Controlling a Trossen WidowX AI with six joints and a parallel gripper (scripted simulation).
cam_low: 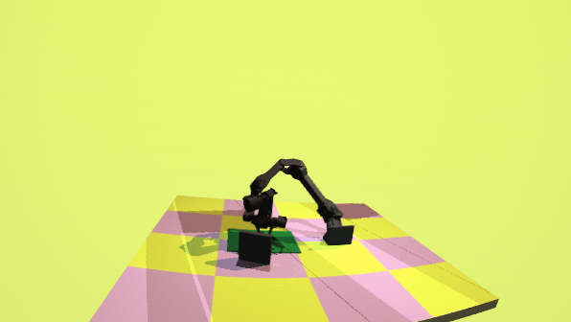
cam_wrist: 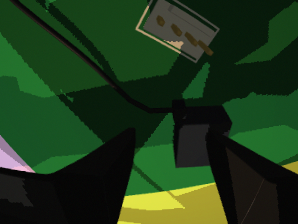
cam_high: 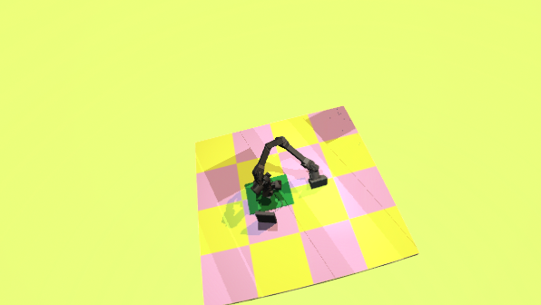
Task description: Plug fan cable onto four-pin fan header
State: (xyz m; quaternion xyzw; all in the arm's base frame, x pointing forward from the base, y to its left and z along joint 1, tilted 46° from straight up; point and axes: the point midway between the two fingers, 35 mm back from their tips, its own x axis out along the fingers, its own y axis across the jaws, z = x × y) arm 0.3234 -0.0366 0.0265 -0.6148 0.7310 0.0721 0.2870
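My gripper tip is now 20 mm short of the dark fan plug, 20 mm to the left of it and 10 mm above it. Also, from my gripper tip: black fan (70 mm ahead, 210 mm to the left, 40 mm above); pale four-pin header (20 mm ahead, 50 mm to the left, 20 mm below); green board (10 mm ahead, 30 mm to the left, 30 mm below).
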